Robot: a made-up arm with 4 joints. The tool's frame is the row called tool. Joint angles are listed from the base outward.
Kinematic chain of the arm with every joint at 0, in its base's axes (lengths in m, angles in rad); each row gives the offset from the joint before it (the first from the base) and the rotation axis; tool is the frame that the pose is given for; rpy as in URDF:
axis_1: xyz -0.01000 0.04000 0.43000 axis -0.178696 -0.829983 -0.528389
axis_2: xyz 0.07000 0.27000 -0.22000 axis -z
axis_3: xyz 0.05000 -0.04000 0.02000 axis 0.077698 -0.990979 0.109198
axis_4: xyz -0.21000 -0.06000 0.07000 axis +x
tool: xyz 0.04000 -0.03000 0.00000 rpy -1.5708 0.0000 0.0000
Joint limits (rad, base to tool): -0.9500..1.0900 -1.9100..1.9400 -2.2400..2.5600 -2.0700..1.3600
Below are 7 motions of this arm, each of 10 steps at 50 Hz.
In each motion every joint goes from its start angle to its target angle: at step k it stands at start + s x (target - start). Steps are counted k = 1, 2, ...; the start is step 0. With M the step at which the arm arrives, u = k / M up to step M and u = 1 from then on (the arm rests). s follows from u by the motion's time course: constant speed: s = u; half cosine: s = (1 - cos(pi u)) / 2; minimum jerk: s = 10 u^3 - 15 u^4 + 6 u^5.
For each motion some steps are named. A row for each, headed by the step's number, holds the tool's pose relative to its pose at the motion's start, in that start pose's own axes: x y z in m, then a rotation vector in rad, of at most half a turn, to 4 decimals.
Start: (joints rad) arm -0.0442 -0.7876 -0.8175 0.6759
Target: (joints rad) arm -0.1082 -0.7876 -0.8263 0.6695
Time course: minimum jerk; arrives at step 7
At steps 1, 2, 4, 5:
1: 0.0000 0.0002 0.0001 -0.0001 -0.0005 0.0015
2: 0.0002 0.0011 0.0008 -0.0005 -0.0030 0.0093
4: 0.0006 0.0049 0.0033 -0.0021 -0.0130 0.0406
5: 0.0007 0.0066 0.0045 -0.0029 -0.0176 0.0549

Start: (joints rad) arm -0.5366 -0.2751 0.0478 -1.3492
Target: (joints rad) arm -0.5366 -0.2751 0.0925 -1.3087
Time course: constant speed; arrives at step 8
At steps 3, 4, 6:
3: -0.0015 0.0015 0.0028 0.0165 0.0158 -0.0056
4: -0.0020 0.0020 0.0037 0.0220 0.0210 -0.0075
6: -0.0029 0.0031 0.0056 0.0330 0.0314 -0.0114

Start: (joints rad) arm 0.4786 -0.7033 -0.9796 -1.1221
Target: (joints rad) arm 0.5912 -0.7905 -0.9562 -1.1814
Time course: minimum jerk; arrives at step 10
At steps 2, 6, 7, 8, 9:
2: -0.0001 0.0003 -0.0009 -0.0067 0.0057 0.0002
6: -0.0016 0.0039 -0.0107 -0.0798 0.0667 0.0043
7: -0.0021 0.0048 -0.0130 -0.0982 0.0814 0.0060
8: -0.0024 0.0054 -0.0146 -0.1108 0.0914 0.0073
9: -0.0026 0.0057 -0.0154 -0.1167 0.0960 0.0079

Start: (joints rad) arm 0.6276 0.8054 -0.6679 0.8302
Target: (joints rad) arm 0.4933 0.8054 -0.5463 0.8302
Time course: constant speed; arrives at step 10
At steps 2, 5, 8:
2: -0.0042 -0.0004 -0.0062 -0.0183 -0.0096 0.0003
5: -0.0107 -0.0015 -0.0156 -0.0456 -0.0245 0.0014
8: -0.0171 -0.0031 -0.0249 -0.0725 -0.0399 0.0034

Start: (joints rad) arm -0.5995 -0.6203 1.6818 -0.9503
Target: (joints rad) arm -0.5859 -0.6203 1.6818 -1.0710
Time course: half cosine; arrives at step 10
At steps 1, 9, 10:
1: 0.0000 0.0000 0.0000 -0.0031 0.0000 -0.0003
9: 0.0008 0.0020 -0.0009 -0.1240 -0.0008 -0.0117
10: 0.0008 0.0020 -0.0009 -0.1271 -0.0008 -0.0120

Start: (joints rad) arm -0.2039 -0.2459 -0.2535 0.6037
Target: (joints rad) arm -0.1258 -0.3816 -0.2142 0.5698
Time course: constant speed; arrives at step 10
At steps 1, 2, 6, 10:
1: 0.0026 -0.0010 -0.0016 -0.0081 -0.0129 -0.0034
2: 0.0052 -0.0020 -0.0033 -0.0163 -0.0258 -0.0068
6: 0.0158 -0.0064 -0.0096 -0.0494 -0.0771 -0.0203
10: 0.0264 -0.0113 -0.0157 -0.0833 -0.1278 -0.0339

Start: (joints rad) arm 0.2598 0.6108 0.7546 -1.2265
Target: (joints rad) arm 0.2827 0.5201 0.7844 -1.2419
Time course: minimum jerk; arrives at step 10
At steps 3, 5, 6, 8, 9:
3: 0.0013 0.0025 0.0023 0.0073 0.0040 -0.0113
5: 0.0040 0.0075 0.0072 0.0225 0.0123 -0.0346
6: 0.0055 0.0103 0.0099 0.0308 0.0169 -0.0472
8: 0.0077 0.0141 0.0138 0.0425 0.0236 -0.0651
9: 0.0082 0.0148 0.0146 0.0448 0.0249 -0.0685

